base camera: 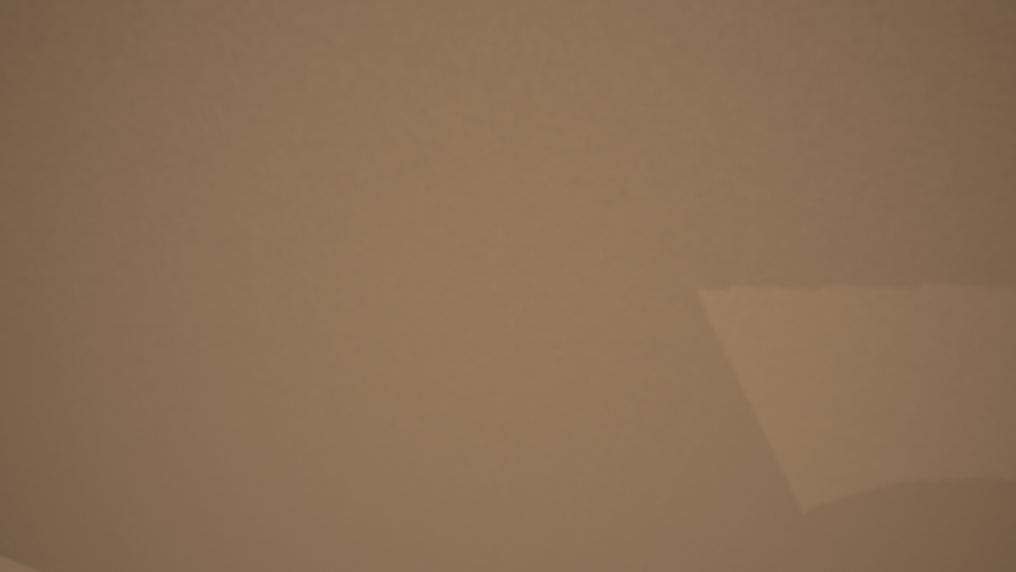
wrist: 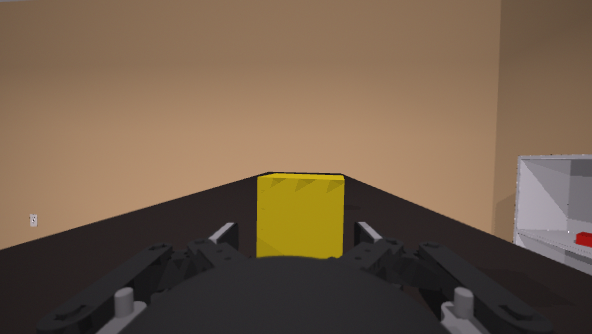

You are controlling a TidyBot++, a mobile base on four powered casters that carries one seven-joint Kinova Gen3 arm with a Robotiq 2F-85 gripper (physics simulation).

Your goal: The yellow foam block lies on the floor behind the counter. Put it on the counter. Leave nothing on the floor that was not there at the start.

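Places are measured from the arm's base along level axes (x down, y back, z left), in millimetres.
Where they show: gripper, fingertip midpoint: (wrist: 296, 235).
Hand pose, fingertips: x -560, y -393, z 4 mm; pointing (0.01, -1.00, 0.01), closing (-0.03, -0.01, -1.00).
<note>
After its pixels a point has its place.
The yellow foam block (wrist: 300, 217) {x -577, y -382, z 1 mm} stands upright and level on the dark counter (wrist: 200, 212) {x -514, y -629, z 189 mm} in the wrist view. Its lower edge is hidden behind the gripper's body. My gripper (wrist: 296, 235) {x -560, y -393, z 4 mm} is open, with one finger on each side of the block and a gap between each fingertip and the block's sides. The block does not show in the base camera view.
A tan wall (base camera: 426, 213) (wrist: 250, 100) {x -1115, y -2038, z 439 mm} fills the base camera view and stands behind the counter. A white open shelf unit (wrist: 518, 200) {x -410, y -1438, z -1238 mm} with a red object (wrist: 584, 239) {x -276, y -1200, z -1308 mm} is at the right. A wall outlet (wrist: 33, 220) {x -2, y -2107, z 2508 mm} is at the left.
</note>
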